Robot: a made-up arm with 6 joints. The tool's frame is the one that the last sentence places. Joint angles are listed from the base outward.
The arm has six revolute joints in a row. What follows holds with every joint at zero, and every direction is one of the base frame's. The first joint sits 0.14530 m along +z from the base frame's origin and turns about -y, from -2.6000 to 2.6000 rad. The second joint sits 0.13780 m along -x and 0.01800 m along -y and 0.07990 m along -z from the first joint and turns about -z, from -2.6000 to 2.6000 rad. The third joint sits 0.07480 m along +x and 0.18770 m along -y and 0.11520 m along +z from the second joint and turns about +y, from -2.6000 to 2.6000 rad. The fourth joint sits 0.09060 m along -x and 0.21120 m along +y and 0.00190 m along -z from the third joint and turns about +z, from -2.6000 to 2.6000 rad. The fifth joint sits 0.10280 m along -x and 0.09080 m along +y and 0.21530 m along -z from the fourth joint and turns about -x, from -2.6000 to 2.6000 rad. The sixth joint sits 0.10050 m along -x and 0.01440 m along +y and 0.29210 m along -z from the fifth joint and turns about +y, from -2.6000 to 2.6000 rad. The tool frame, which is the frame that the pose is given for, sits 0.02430 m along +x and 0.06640 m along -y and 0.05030 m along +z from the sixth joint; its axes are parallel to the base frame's.
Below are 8 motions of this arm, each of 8 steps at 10 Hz.
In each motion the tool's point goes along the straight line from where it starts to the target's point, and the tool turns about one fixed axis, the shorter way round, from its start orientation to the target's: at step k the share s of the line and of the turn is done. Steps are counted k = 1, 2, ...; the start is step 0. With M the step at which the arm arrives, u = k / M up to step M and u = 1 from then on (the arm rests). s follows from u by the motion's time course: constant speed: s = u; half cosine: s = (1 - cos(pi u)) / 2; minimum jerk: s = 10 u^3 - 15 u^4 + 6 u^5.
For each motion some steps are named. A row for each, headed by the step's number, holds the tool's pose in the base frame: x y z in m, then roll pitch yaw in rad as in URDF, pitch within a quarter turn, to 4 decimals.
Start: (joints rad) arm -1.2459 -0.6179 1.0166 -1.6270 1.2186 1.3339
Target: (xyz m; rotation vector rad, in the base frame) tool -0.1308 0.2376 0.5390 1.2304 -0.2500 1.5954
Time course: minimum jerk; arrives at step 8
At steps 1, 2, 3, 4, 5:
1: -0.0266 -0.0445 0.6614 2.8319 -0.7805 -0.9540
2: -0.0359 -0.0194 0.6506 2.7746 -0.8830 -0.8697
3: -0.0541 0.0298 0.6292 2.5829 -1.0697 -0.6274
4: -0.0779 0.0943 0.6012 2.0074 -1.2365 0.0111
5: -0.1017 0.1587 0.5732 1.1927 -1.1906 0.8879

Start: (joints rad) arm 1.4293 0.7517 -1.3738 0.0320 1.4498 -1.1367
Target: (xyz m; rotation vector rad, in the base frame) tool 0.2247 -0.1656 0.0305 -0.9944 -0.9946 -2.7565
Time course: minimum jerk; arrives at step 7
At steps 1, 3, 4, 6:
1: 0.3030 -0.2616 0.0120 1.5905 -0.7162 2.0231
3: 0.2754 -0.2277 0.0185 1.2841 -0.7536 2.3584
4: 0.2542 -0.2018 0.0235 1.0468 -0.7296 2.6177
6: 0.2266 -0.1679 0.0301 0.7754 -0.6361 2.9186

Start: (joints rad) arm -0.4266 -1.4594 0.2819 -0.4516 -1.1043 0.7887
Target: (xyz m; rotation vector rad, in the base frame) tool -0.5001 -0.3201 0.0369 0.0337 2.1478 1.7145
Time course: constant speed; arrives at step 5
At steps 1, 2, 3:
1: -0.5808 -0.1402 0.0686 1.7950 0.4190 2.1936
2: -0.5606 -0.1852 0.0607 1.7938 0.3844 2.3654
3: -0.5405 -0.2302 0.0528 1.7864 0.3506 2.5350

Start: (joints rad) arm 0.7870 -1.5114 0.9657 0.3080 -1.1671 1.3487
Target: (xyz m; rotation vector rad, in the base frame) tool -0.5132 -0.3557 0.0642 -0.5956 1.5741 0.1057
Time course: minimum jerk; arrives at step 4
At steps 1, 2, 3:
1: -0.4144 -0.4250 -0.1048 2.8829 0.9613 -2.6134
2: -0.4581 -0.3944 -0.0301 -2.9834 1.1671 -2.3493
3: -0.5018 -0.3637 0.0447 -2.1864 1.2668 -1.6998

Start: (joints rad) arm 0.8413 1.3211 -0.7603 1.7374 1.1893 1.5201
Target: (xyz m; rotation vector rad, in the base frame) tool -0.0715 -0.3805 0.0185 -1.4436 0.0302 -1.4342
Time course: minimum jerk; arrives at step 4
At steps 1, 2, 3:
1: -0.0403 -0.4067 0.0046 -0.8225 -0.6105 -1.5173
2: -0.0541 -0.3951 0.0108 -0.9614 -0.7016 -1.3766
3: -0.0679 -0.3835 0.0169 -1.1274 -0.7747 -1.2089

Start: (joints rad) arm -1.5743 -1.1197 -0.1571 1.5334 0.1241 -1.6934
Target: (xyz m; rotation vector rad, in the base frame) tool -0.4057 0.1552 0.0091 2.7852 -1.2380 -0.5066
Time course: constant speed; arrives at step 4
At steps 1, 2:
1: -0.4452 -0.0195 0.0439 2.7565 0.0444 -0.4530
2: -0.4320 0.0387 0.0323 2.8327 0.1131 -0.5933

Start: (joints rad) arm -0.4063 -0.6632 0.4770 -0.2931 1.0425 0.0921
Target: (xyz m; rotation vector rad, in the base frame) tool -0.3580 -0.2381 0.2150 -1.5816 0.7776 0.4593
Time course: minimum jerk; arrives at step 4
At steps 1, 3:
1: -0.3610 -0.2682 0.2046 -1.1686 0.8807 0.2607
3: -0.3584 -0.2416 0.2138 -1.7425 0.7830 -0.2513

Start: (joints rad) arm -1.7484 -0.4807 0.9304 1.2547 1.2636 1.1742
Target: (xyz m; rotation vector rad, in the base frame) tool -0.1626 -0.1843 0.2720 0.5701 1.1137 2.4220
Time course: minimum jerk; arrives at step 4
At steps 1, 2, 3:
1: -0.1412 -0.2186 0.3073 1.1469 0.0701 2.8582
2: -0.1507 -0.2034 0.2917 1.0368 -0.0379 2.7284
3: -0.1601 -0.1883 0.2761 0.9405 -0.1588 2.6099

